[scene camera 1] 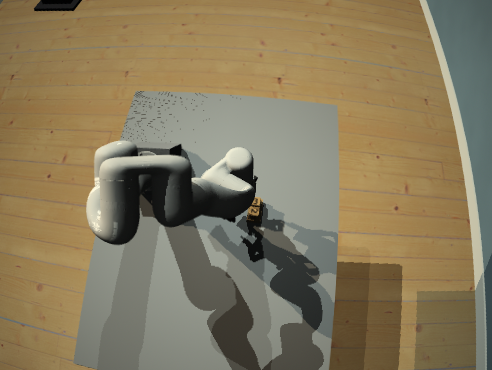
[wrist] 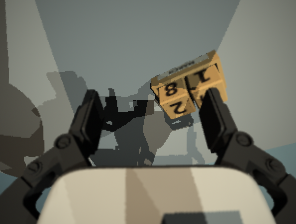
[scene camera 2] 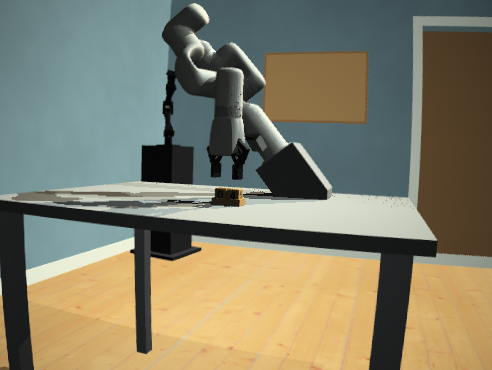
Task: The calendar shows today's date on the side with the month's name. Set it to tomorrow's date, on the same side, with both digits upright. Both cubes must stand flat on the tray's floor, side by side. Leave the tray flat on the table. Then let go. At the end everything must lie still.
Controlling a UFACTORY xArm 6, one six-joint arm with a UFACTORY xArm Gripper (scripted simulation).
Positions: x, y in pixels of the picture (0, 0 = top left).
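Labels:
The tray point(wrist: 210, 58) is 18 cm from the lens. A calendar cube point(wrist: 199, 81) sits at 17 cm from the lens, while another calendar cube point(wrist: 175, 98) is 16 cm from the lens as I look at it.

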